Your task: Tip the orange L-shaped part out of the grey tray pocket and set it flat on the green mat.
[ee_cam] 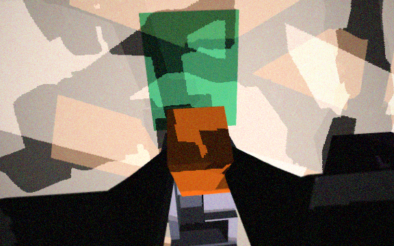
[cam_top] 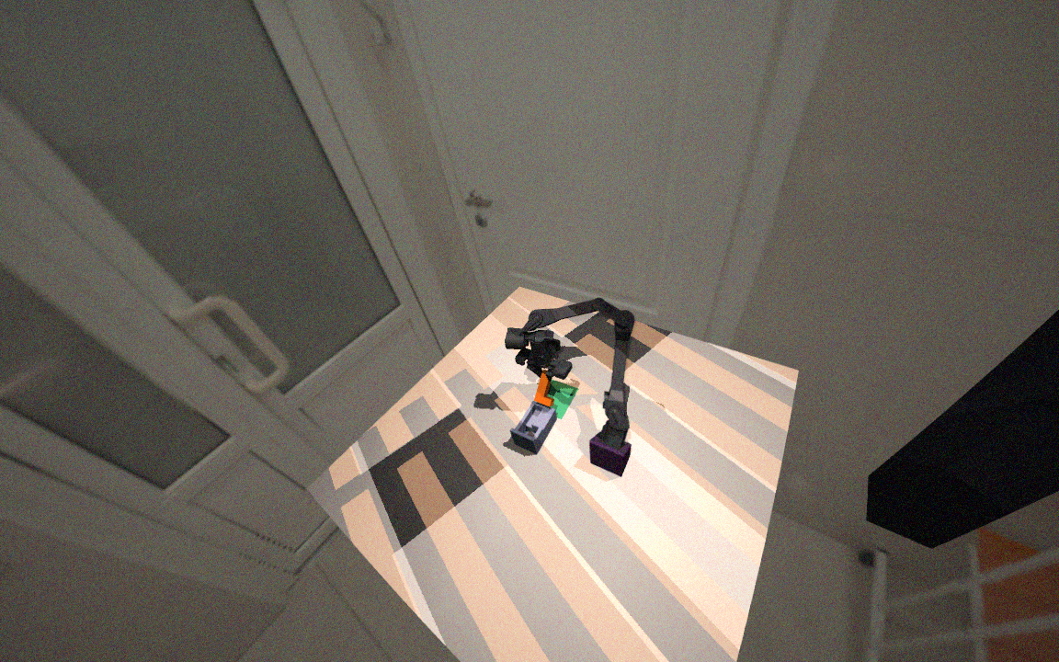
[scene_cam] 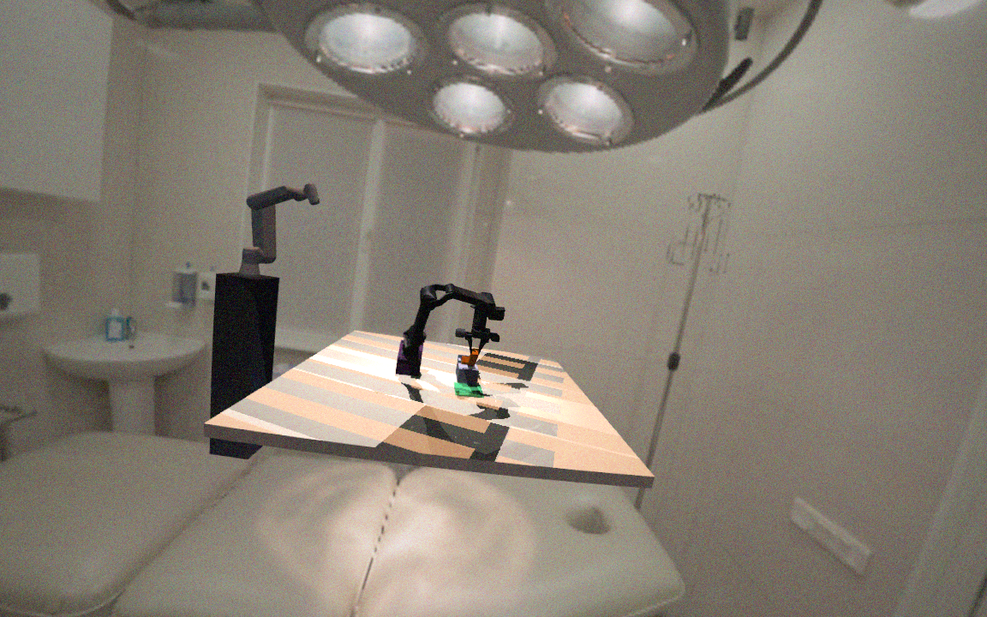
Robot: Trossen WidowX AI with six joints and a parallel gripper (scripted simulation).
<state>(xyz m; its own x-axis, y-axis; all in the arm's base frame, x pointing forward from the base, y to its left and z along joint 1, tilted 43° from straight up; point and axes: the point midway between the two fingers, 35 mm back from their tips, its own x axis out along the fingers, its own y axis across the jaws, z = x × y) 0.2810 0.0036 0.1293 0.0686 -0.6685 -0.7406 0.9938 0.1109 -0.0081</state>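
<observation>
Now: the green mat 170 mm below my gripper tip and 30 mm to the right of it. Round my gripper tip: orange L-shaped part 30 mm to the left, 30 mm below, 20 mm behind.
</observation>
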